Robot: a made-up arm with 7 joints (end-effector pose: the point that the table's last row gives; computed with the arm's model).
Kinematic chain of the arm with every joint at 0, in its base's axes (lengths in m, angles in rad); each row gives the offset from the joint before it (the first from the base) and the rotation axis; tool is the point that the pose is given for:
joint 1: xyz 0 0 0.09 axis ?
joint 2: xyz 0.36 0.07 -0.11 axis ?
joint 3: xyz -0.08 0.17 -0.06 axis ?
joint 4: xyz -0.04 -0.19 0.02 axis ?
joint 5: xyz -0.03 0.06 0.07 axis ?
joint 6: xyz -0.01 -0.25 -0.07 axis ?
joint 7: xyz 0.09 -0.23 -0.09 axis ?
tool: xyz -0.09 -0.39 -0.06
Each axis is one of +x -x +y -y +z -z.
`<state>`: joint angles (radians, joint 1 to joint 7).
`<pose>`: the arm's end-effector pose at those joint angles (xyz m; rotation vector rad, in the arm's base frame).
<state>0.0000 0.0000 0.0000 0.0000 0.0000 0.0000 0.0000</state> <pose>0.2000 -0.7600 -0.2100 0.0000 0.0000 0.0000</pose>
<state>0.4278 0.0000 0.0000 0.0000 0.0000 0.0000 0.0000</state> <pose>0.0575 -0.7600 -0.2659 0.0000 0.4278 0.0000</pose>
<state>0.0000 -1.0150 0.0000 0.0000 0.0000 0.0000 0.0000</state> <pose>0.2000 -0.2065 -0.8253 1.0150 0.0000 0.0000</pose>
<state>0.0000 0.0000 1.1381 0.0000 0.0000 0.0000 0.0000</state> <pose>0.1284 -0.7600 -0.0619 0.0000 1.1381 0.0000</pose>
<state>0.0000 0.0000 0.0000 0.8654 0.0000 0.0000 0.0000</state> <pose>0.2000 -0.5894 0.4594 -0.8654 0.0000 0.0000</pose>
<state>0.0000 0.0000 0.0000 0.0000 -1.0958 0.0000 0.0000</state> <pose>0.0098 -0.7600 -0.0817 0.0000 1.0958 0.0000</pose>
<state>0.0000 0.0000 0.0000 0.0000 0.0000 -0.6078 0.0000</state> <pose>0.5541 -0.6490 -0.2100 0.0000 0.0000 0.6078</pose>
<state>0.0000 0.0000 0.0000 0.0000 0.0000 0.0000 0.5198</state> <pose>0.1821 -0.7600 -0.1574 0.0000 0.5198 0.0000</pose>
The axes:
joint 1: +y
joint 2: -x
joint 3: +y
joint 4: -x
joint 5: -y
joint 6: -z
joint 7: +y

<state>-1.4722 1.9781 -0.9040 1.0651 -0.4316 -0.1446 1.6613</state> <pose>-0.1686 0.5933 -0.1586 -0.0249 -0.8385 -2.7022</pose>
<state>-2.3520 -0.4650 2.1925 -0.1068 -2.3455 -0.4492 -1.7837</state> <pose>-0.3266 -0.7361 0.4649 0.1201 0.4550 0.1063</pose>
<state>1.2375 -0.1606 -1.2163 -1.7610 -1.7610 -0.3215 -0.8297</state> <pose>-0.4182 0.4231 -0.9028 2.0074 0.4553 0.8257</pose>
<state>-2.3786 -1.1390 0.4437 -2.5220 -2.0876 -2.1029 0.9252</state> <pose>-0.1284 -0.3052 0.0061 0.2972 -0.1699 -0.3438</pose>
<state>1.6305 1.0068 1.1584 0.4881 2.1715 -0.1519 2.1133</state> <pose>0.5111 -0.0068 -0.7232 -1.5831 2.3439 1.1677</pose>
